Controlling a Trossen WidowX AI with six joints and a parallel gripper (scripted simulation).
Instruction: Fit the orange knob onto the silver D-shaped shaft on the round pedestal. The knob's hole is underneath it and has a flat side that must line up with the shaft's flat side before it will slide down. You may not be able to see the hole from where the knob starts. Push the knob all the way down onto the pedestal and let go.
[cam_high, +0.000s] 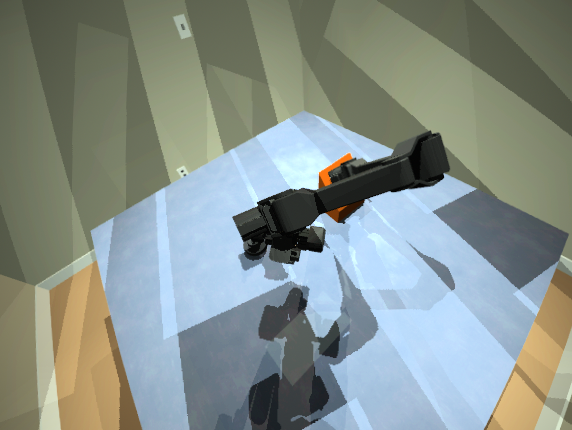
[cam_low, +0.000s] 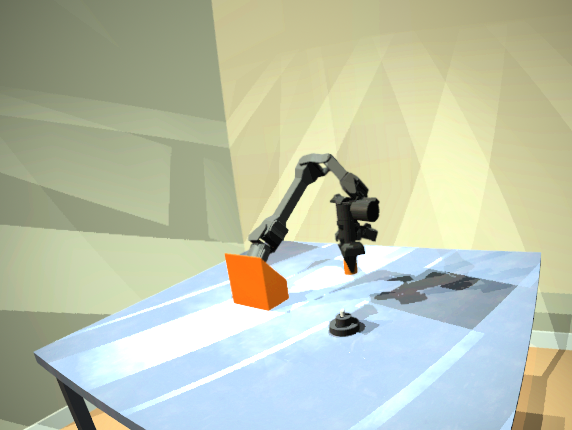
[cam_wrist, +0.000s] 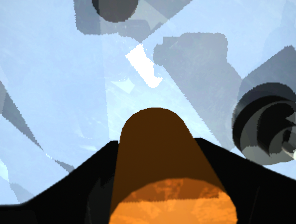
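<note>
Now: gripper tip 60 mm short of the round pedestal, 150 mm to the left of it and 90 mm above it. Also, from my gripper tip: orange knob (30 mm above).
</note>
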